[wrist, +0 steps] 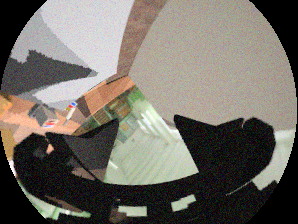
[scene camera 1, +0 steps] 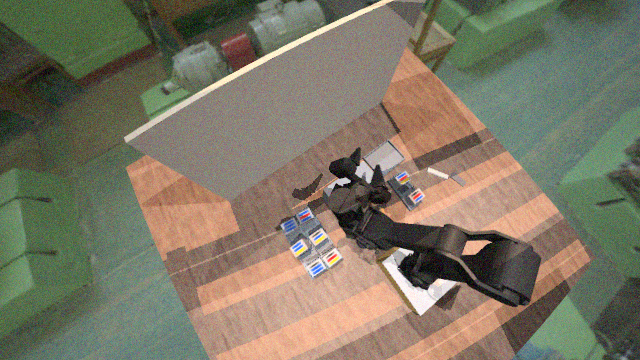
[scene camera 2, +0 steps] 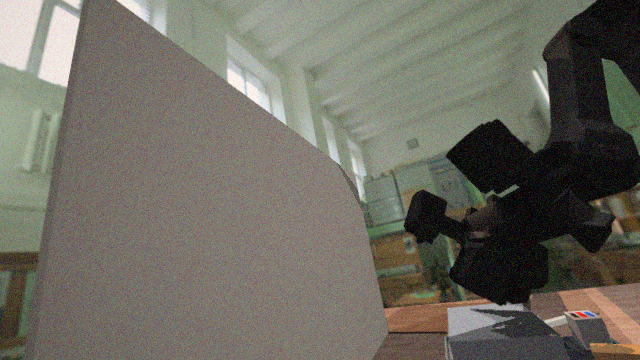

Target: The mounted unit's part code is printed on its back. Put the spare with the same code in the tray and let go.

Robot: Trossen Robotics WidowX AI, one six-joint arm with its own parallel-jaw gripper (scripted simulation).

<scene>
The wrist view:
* my gripper: 146, 119
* mounted unit: 72, 53
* grey panel: 212, 68
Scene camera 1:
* my gripper: 368, 156
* grey tray: 386, 154
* grey panel: 228, 137
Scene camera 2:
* my gripper: 441, 251
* grey panel: 180, 212
</scene>
